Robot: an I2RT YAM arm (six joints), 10 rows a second.
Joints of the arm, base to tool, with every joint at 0 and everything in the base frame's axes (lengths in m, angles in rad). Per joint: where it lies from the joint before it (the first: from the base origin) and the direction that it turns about. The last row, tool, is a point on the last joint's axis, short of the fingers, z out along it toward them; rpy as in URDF.
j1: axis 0 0 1 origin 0 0 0.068
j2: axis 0 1 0 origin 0.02 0.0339 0.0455
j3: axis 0 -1 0 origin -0.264 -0.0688 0
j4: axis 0 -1 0 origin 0.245 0.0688 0.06
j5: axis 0 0 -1 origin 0.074 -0.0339 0.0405
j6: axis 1 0 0 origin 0.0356 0 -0.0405
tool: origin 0 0 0 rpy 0 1.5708 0
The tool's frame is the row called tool.
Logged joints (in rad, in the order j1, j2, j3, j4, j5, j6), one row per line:
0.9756 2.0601 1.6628 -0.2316 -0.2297 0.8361
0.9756 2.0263 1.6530 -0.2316 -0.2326 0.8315
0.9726 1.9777 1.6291 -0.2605 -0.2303 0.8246
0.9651 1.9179 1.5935 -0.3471 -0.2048 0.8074
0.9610 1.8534 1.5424 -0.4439 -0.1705 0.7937
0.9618 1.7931 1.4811 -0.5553 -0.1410 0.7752
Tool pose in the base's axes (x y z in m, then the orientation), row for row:
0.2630 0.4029 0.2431 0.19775 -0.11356 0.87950 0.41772
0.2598 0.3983 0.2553 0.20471 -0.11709 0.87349 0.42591
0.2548 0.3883 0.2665 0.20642 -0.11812 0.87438 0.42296
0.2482 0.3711 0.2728 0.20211 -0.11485 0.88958 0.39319
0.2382 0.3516 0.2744 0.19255 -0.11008 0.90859 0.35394
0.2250 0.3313 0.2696 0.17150 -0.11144 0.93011 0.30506
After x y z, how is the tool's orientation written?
As a quaternion, w x y z.
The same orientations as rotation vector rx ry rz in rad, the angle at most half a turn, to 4 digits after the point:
-0.3178 2.4615 1.1691
-0.3265 2.4356 1.1876
-0.3291 2.4358 1.1783
-0.3207 2.4839 1.0979
-0.3089 2.5500 0.9934
-0.3164 2.6405 0.8661

